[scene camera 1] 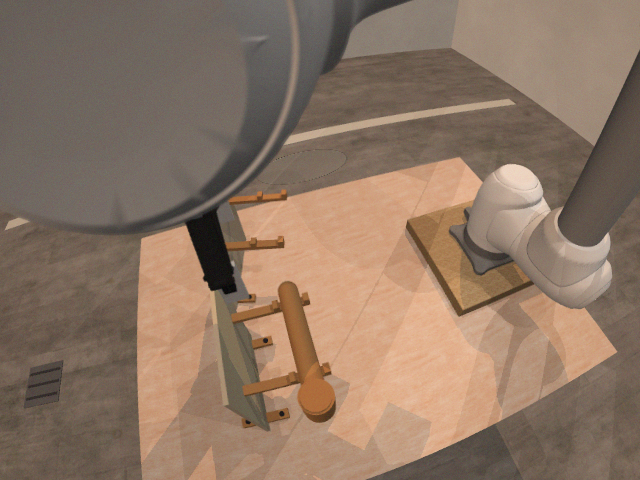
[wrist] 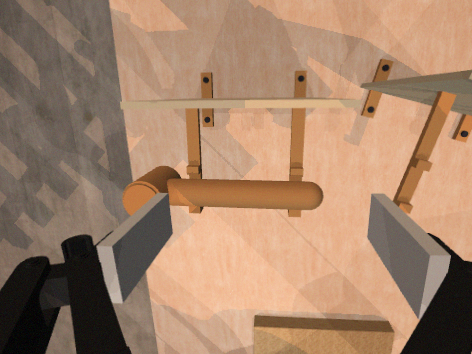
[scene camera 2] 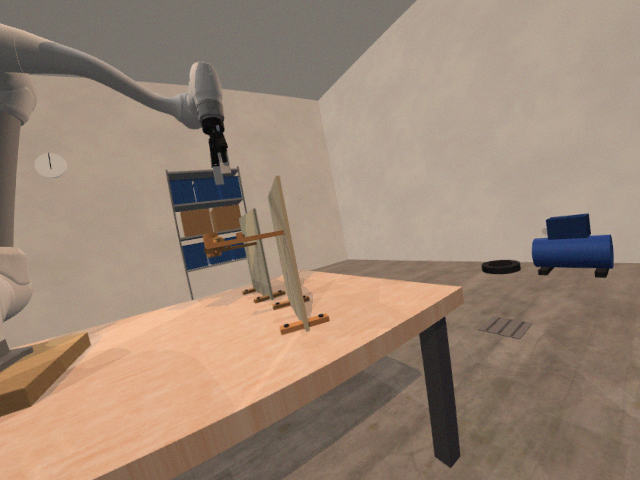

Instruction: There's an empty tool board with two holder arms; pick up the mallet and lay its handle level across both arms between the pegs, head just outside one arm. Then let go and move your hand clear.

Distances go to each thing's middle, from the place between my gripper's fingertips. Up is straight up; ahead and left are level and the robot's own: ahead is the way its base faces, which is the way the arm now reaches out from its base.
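There is the wooden mallet (scene camera 1: pixel 316 397), and I find my gripper 220 mm above it. My gripper is also 60 mm past the mallet and 60 mm to the right of it.
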